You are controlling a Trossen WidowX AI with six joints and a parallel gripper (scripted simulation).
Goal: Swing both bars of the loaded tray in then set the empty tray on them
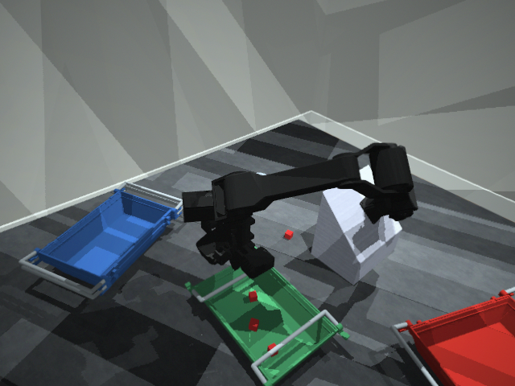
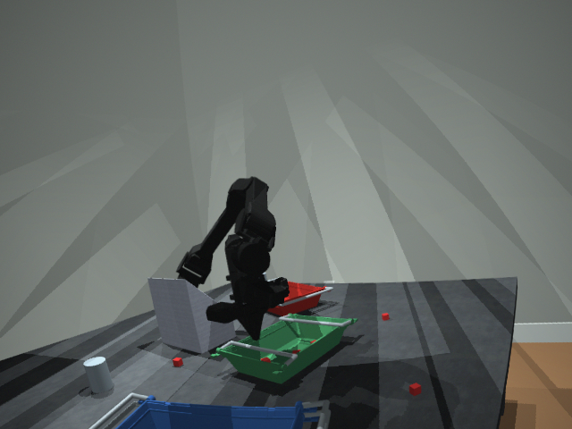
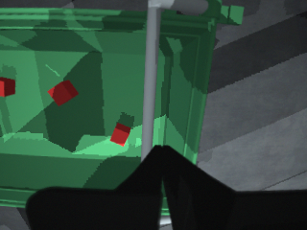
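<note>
Right now my gripper tip is 48 cm to the right of the red tray, 23 cm past it and 4 cm above it.
</note>
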